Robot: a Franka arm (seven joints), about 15 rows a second.
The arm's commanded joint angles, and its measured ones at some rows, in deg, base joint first. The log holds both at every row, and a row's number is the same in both.
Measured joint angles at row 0: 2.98, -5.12, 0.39, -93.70, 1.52, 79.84, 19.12
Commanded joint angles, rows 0 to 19: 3.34, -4.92, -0.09, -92.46, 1.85, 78.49, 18.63; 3.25, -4.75, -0.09, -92.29, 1.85, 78.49, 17.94; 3.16, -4.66, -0.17, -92.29, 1.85, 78.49, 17.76; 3.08, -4.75, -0.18, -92.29, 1.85, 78.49, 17.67; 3.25, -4.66, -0.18, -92.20, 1.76, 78.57, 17.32; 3.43, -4.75, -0.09, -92.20, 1.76, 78.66, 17.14; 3.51, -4.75, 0.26, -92.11, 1.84, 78.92, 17.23; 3.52, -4.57, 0.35, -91.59, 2.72, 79.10, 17.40; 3.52, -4.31, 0.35, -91.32, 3.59, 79.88, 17.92; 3.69, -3.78, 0.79, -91.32, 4.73, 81.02, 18.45; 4.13, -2.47, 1.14, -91.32, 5.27, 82.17, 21.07; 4.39, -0.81, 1.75, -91.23, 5.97, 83.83, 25.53; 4.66, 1.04, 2.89, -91.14, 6.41, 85.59, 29.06; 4.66, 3.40, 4.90, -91.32, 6.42, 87.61, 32.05; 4.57, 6.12, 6.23, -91.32, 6.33, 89.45, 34.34; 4.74, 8.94, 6.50, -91.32, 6.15, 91.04, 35.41; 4.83, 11.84, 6.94, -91.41, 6.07, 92.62, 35.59; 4.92, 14.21, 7.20, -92.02, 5.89, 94.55, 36.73; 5.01, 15.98, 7.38, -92.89, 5.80, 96.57, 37.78; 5.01, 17.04, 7.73, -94.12, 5.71, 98.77, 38.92
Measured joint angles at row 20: 4.96, 14.11, 7.44, -93.84, 5.24, 96.11, 36.10
